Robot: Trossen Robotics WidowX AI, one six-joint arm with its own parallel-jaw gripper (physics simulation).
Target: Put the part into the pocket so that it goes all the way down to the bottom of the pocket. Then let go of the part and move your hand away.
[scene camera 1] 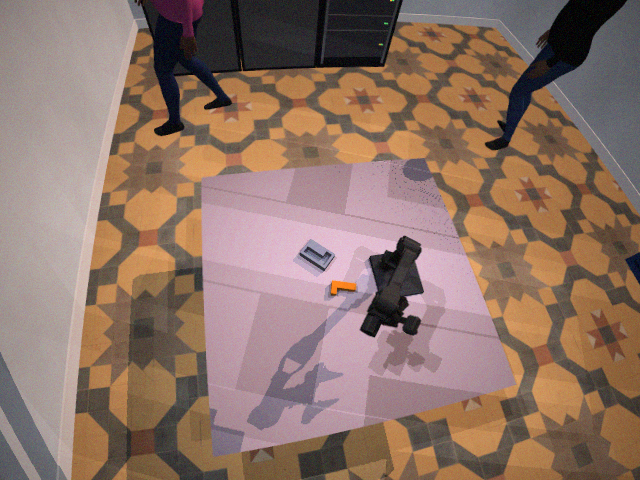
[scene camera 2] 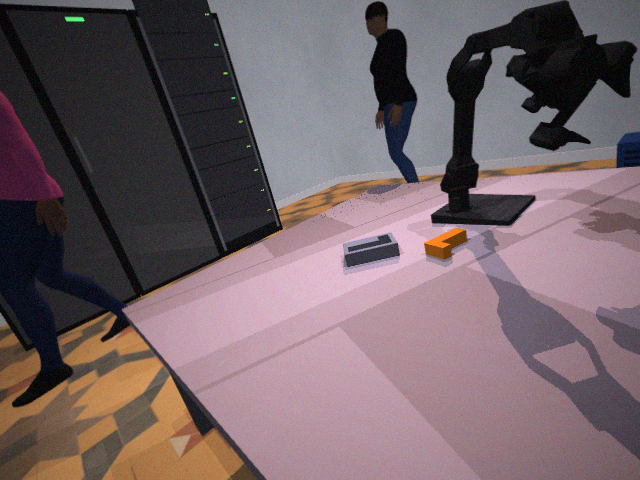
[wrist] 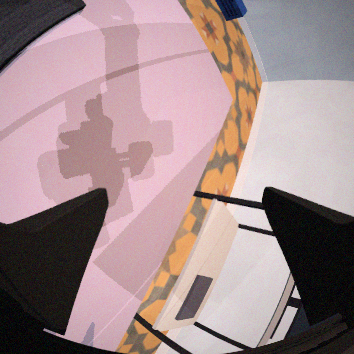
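Where they show: gripper, fingertip midpoint: [scene camera 2: 607, 120] [wrist: 186, 195]; arm's base, link origin: [scene camera 1: 386, 264] [scene camera 2: 459, 208].
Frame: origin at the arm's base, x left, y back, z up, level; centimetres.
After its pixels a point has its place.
Observation:
The orange L-shaped part [scene camera 1: 344, 286] {y -23.6, x 3.3, z 0.7 cm} [scene camera 2: 439, 250] {y -29.9, x 3.0, z -0.3 cm} lies flat on the pink table, between the grey pocket block and the arm's base. The grey block [scene camera 1: 312, 264] {y -32.6, x -13.0, z -1.9 cm} [scene camera 2: 373, 254] {y -32.7, x -13.0, z -0.5 cm} sits on the table with its L-shaped pocket facing up; no part is in the pocket. The part and the block are apart. My black gripper [scene camera 1: 391, 327] [scene camera 2: 603, 117] {y -13.8, x 32.1, z 20.2 cm} [wrist: 186, 195] {y -13.8, x 32.1, z 20.2 cm} is open and empty, high above the table, on the other side of the base from the block and well away from the part. Neither part nor block shows in the wrist view.
The arm's dark base plate [scene camera 1: 416, 285] {y 9.4, x 14.2, z -0.8 cm} [scene camera 2: 496, 210] {y -1.9, x 10.3, z -0.7 cm} stands close to the part. The table [scene camera 1: 242, 227] {y -58.4, x -42.3, z -2.3 cm} [scene camera 2: 289, 372] {y -72.6, x -8.4, z -2.4 cm} carries shadows of the arm. Dark server cabinets [scene camera 1: 279, 36] [scene camera 2: 170, 129] and two people stand beyond it. A blue object [scene camera 2: 629, 150] [wrist: 231, 7] is on the floor.

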